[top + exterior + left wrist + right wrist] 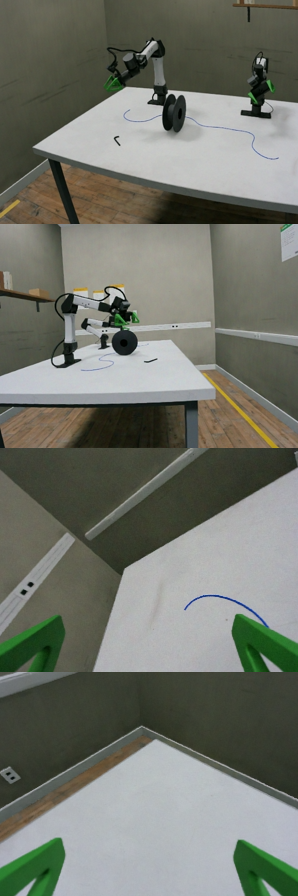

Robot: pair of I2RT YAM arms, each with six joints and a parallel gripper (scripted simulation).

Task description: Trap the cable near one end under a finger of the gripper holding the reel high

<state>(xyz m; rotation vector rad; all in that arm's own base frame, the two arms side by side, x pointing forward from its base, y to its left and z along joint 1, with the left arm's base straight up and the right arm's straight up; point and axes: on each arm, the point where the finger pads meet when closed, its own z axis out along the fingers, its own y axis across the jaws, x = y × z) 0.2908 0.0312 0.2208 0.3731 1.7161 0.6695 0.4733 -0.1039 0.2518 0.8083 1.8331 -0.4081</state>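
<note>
Right now my right hand is 33 cm to the right of the dark reel, 15 cm above it and 13 cm past it. Round my right hand: black hex key: 25 cm below, 8 cm to the left, 8 cm ahead.
Right now the dark reel is 460 mm to the right of my left hand, 120 mm below it and 50 mm ahead of it. Also, from my left hand: black hex key: 710 mm to the right, 260 mm ahead, 220 mm below.
</note>
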